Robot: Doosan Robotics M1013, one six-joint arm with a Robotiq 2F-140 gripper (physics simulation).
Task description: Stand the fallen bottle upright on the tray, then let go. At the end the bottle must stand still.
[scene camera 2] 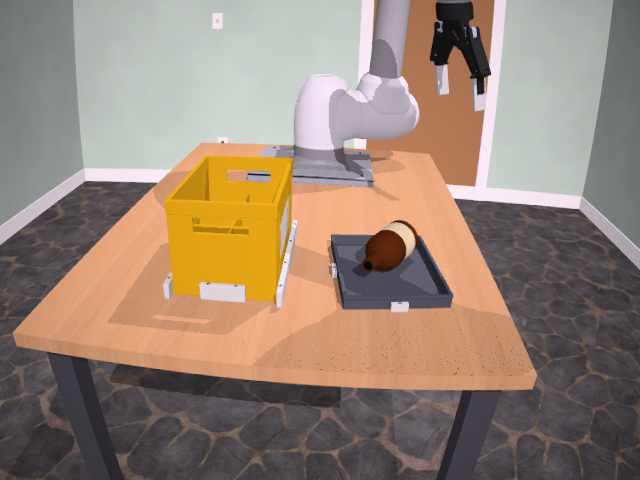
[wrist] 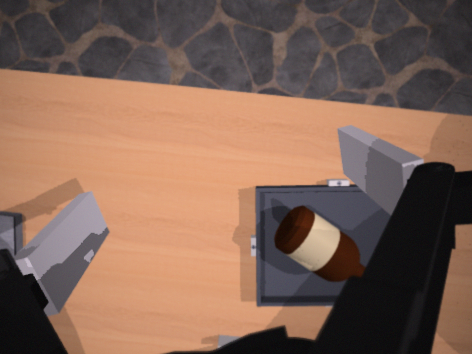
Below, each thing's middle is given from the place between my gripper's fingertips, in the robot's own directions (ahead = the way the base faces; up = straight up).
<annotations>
My gripper is now 14 cm short of the brown bottle (scene camera 2: 384,251), 15 cm to the left of it and 27 cm above it. From my hand the other things lie so: tall yellow crate (scene camera 2: 219,231) (13 cm ahead, 44 cm to the right, 23 cm below); then dark grey tray (scene camera 2: 417,280) (16 cm ahead, 16 cm to the right, 30 cm below).
</annotations>
